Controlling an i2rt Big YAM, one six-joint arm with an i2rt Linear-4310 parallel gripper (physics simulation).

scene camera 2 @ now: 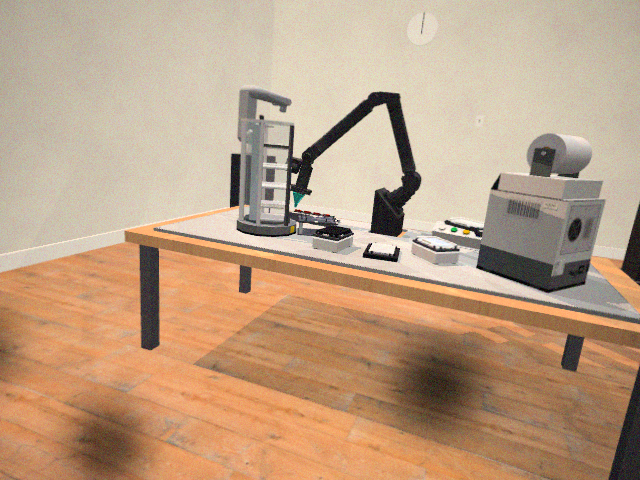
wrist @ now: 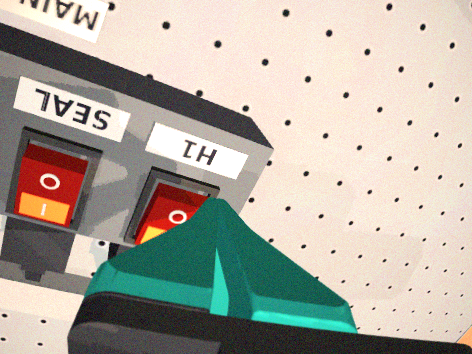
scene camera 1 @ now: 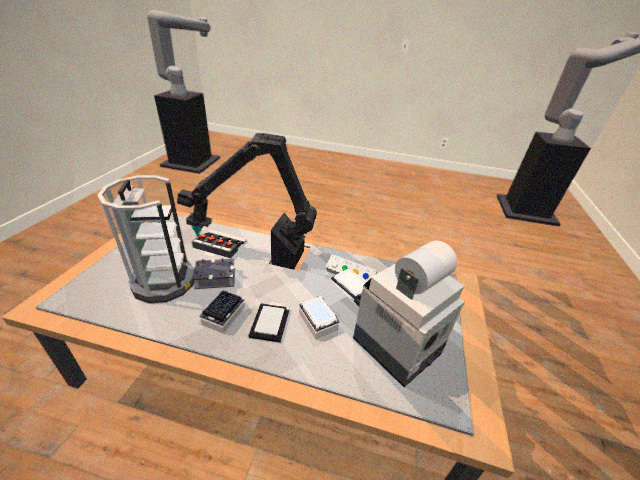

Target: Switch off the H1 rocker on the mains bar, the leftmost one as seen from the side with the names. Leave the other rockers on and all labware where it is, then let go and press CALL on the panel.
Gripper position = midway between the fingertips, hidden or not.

The gripper (wrist: pixel 213 212) is shut and holds nothing. Further things: a tall rack tower (scene camera 1: pixel 133 206).
The tall rack tower also shows in scene camera 2 (scene camera 2: pixel 266 146).
